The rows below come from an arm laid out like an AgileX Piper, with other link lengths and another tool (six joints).
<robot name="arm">
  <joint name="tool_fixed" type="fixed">
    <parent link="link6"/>
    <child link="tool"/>
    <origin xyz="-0.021 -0.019 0.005" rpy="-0.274 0 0.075"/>
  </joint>
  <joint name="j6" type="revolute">
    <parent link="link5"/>
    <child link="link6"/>
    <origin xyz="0 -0.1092 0" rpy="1.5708 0 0"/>
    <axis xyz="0 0 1"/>
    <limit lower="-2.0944" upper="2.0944"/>
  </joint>
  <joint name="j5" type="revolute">
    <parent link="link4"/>
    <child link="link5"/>
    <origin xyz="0 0 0" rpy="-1.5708 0 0"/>
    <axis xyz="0 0 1"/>
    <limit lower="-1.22" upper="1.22"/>
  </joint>
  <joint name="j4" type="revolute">
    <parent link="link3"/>
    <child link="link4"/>
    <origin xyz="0.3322 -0.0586 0" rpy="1.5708 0 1.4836"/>
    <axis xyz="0 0 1"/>
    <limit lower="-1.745" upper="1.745"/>
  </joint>
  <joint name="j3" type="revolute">
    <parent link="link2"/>
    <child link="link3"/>
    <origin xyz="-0.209 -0.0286 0"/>
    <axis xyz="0 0 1"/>
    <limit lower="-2.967" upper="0"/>
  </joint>
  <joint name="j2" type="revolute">
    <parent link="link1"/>
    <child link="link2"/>
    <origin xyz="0 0 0" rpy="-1.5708 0 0"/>
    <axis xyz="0 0 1"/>
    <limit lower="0" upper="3.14"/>
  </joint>
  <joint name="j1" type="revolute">
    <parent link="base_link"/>
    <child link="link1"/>
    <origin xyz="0 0 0.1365"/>
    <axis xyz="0 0 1"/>
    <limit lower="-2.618" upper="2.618"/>
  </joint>
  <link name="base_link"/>
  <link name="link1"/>
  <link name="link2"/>
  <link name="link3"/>
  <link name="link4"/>
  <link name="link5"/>
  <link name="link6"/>
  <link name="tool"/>
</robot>
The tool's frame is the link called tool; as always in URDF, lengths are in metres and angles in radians.
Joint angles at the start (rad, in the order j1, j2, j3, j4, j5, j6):
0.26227, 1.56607, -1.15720, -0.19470, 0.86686, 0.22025
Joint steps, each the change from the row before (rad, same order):
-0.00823, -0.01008, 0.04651, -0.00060, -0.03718, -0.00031
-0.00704, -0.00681, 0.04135, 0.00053, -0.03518, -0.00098
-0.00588, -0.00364, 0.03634, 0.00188, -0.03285, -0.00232
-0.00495, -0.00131, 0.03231, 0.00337, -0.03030, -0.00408
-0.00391, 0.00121, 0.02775, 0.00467, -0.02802, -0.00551
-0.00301, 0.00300, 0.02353, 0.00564, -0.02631, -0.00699
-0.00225, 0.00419, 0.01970, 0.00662, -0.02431, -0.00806
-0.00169, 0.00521, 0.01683, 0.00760, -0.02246, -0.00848
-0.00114, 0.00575, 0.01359, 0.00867, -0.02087, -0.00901
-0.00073, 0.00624, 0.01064, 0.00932, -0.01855, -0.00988
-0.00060, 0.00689, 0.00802, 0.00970, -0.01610, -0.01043
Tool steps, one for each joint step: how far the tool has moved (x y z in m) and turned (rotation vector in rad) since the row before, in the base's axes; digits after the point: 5 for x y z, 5 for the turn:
-0.00433, -0.00404, -0.01169, 0.00166, 0.00044, -0.00095
-0.00406, -0.00331, -0.01111, 0.00250, 0.00081, 0.00000
-0.00376, -0.00261, -0.01055, 0.00307, 0.00157, 0.00130
-0.00359, -0.00206, -0.01003, 0.00342, 0.00266, 0.00256
-0.00322, -0.00146, -0.00937, 0.00383, 0.00308, 0.00367
-0.00278, -0.00093, -0.00852, 0.00413, 0.00247, 0.00490
-0.00238, -0.00050, -0.00761, 0.00450, 0.00189, 0.00554
-0.00212, -0.00020, -0.00701, 0.00495, 0.00191, 0.00539
-0.00168, 0.00013, -0.00609, 0.00565, 0.00086, 0.00531
-0.00130, 0.00036, -0.00530, 0.00557, 0.00064, 0.00556
-0.00098, 0.00044, -0.00472, 0.00524, 0.00097, 0.00540

